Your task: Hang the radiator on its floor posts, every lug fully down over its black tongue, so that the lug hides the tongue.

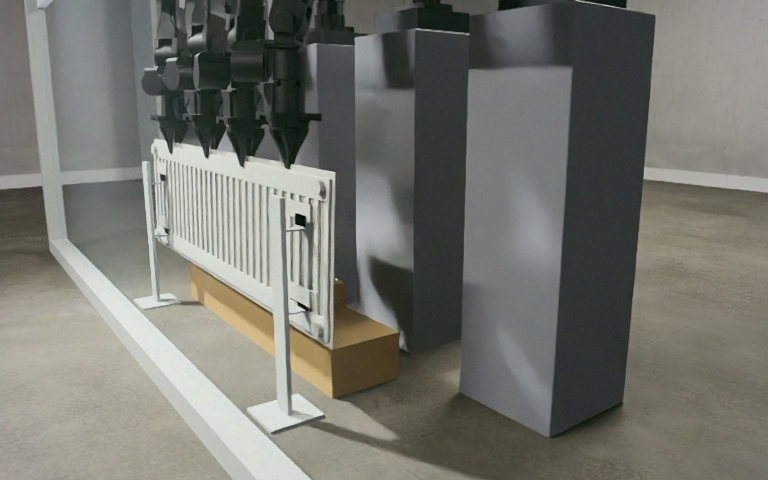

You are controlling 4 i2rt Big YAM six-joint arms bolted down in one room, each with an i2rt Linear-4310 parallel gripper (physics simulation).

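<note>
The white ribbed radiator (226, 170) stands upright behind two slim white floor posts (150, 237) (281, 339). Black patches of the tongues show at the right post's upper tongue (300, 220) and lower tongue (303, 306), the lower one as a smaller strip under a pale lug (300, 294). Small dark patches also show at the left upper tongue (163, 177) and lower tongue (164, 230). Four black grippers, far left (172, 147), second (207, 153), third (243, 161) and nearest right (289, 164), point down in a row, shut on the radiator's top edge. Their far fingertips are hidden.
A tan stepped block (365, 356) lies on the floor under and behind the radiator. Tall grey pedestals (515, 226) (385, 169) (336, 141) stand to the right and behind. A white floor rail (169, 373) runs along the left, joined to an upright white frame post (48, 141).
</note>
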